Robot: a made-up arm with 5 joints.
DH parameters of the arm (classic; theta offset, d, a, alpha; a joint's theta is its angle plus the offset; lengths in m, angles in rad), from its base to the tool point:
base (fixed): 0.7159 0 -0.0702 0
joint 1: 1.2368 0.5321 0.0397 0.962
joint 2: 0 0.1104 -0.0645 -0.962
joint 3: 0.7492 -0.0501 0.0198 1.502
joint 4: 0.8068 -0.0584 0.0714 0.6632
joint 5: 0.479 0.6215 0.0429 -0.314
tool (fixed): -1.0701 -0.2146 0 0
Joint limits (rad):
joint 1: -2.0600..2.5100
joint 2: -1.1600..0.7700
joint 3: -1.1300..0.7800
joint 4: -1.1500..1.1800
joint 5: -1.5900..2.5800
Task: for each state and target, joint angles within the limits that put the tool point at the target. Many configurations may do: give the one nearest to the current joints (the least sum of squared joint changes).
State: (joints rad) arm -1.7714 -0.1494 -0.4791 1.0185 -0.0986
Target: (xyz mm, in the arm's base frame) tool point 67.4 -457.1 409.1
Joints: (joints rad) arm -2.0600 -0.5403 -0.7534 0.1682 -0.2445
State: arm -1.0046 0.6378 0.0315 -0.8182 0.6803
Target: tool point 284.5 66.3 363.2
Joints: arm -1.4623 0.1634 0.3028 -0.7886 0.7250
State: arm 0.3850 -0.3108 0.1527 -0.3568 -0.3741
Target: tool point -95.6 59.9 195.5
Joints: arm 0.5488 -0.6361 0.4798 -0.6602 -0.4568
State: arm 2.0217 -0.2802 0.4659 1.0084 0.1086
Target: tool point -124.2 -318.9 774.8
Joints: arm 2.1182 -0.0413 0.6407 1.0640 0.0826
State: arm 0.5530 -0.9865 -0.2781 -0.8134 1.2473
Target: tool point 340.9 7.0 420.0
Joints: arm 0.4235 -1.1521 -0.4954 -0.9448 1.2687
